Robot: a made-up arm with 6 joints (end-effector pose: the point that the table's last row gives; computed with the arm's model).
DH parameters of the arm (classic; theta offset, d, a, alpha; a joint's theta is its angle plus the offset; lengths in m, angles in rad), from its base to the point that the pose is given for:
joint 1: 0 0.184 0 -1.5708
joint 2: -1.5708 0 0.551 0
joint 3: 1.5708 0.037 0 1.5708
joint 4: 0 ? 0 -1.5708
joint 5: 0 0 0 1.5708
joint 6: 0 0.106 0 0
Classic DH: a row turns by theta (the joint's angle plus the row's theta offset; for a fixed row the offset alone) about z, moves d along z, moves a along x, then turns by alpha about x.
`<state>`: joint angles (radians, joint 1 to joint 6).
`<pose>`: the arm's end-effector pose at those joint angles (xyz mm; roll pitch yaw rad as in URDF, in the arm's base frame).
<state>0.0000 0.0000 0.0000 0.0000 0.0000 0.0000</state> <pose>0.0 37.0 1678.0 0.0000 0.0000 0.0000</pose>
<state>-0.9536 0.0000 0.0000 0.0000 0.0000 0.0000</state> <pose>30.2 21.4 1678.0 0.0000 0.0000 -0.9536</pose>
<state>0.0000 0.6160 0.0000 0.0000 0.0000 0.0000</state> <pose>863.2 37.0 1403.4 0.0000 0.6160 0.0000</pose>
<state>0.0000 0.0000 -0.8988 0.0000 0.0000 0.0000</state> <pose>-738.0 37.0 1322.1 0.0000 -0.8988 0.0000</pose>
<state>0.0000 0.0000 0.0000 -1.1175 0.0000 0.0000</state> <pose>0.0 37.0 1678.0 0.0000 0.0000 -1.1175</pose>
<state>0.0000 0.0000 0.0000 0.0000 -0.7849 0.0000</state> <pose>-74.9 37.0 1647.0 0.0000 -0.7849 0.0000</pose>
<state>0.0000 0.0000 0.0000 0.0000 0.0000 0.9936</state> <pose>0.0 37.0 1678.0 0.0000 0.0000 0.9936</pose>
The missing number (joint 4, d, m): 0.837
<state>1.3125 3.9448 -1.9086 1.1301 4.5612 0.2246</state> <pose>147.1 330.7 -527.1 1.1003 0.1978 1.2739</pose>
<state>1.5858 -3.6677 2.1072 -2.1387 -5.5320 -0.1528</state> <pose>33.6 -637.7 -322.0 2.0065 0.5513 0.9186</pose>
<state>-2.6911 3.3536 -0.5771 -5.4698 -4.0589 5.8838</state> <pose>-52.6 -134.5 -1096.9 1.0033 -0.8035 1.7804</pose>
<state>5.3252 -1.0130 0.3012 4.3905 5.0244 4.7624</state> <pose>-473.1 903.6 1154.9 1.0127 0.6261 1.8025</pose>
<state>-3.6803 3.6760 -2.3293 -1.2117 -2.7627 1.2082</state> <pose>-412.4 160.6 -112.6 -1.6845 0.7915 -2.5453</pose>
